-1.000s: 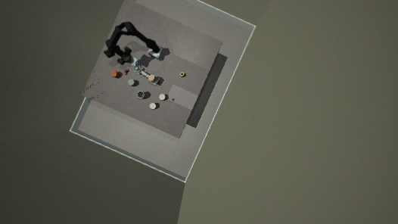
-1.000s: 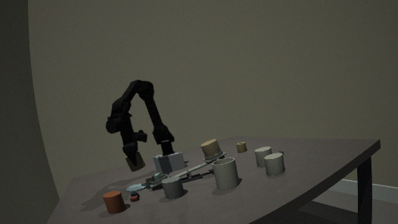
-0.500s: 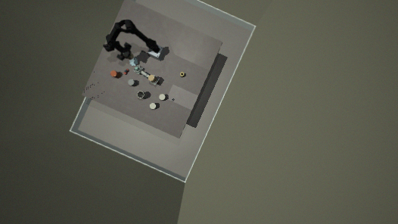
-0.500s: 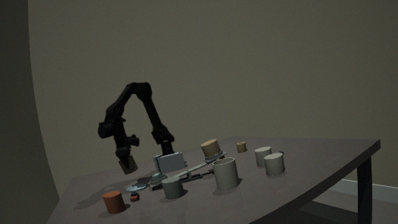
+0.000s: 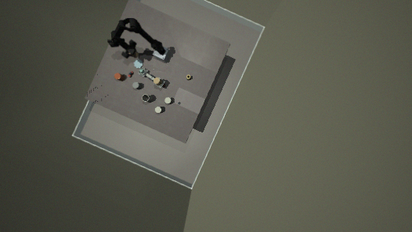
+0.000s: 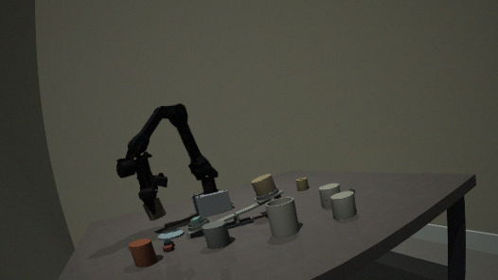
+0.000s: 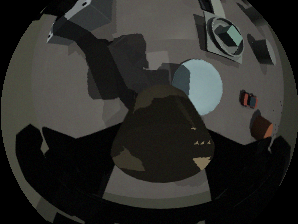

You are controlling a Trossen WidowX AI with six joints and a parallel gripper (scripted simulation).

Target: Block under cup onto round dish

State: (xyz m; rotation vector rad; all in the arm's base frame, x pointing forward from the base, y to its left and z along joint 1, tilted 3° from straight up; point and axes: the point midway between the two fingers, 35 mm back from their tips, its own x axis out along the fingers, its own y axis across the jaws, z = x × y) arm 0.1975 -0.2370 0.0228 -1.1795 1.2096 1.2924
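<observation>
Now: gripper tip 150 mm to the right of the teal block, 110 mm short of it and 40 mm above it. Also, from my gripper tip: red piece: 220 mm ahead, 70 mm below, 40 mm to the left; light blue round dish: 80 mm below, 60 mm ahead, 40 mm to the left; orange cylinder: 300 mm ahead, 50 mm below, 40 mm to the right.
</observation>
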